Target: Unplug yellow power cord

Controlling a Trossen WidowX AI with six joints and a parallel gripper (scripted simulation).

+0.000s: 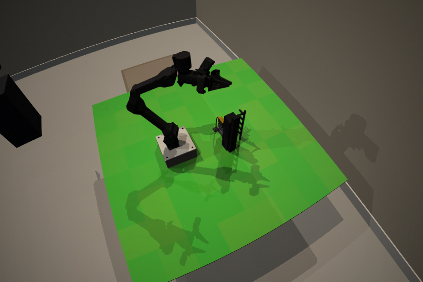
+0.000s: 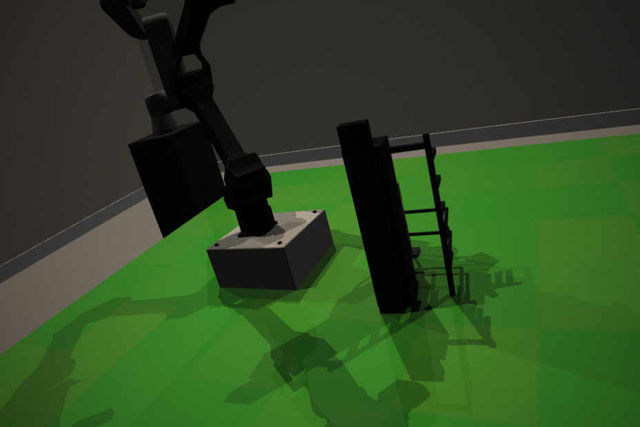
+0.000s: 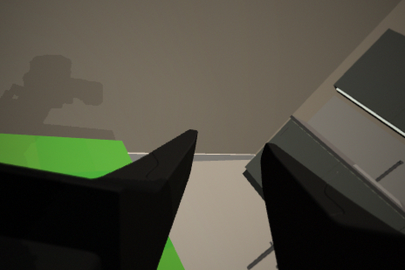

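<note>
My gripper tip is 8 cm short of the yellow plug, 13 cm to the right of it and 42 cm above it.
</note>
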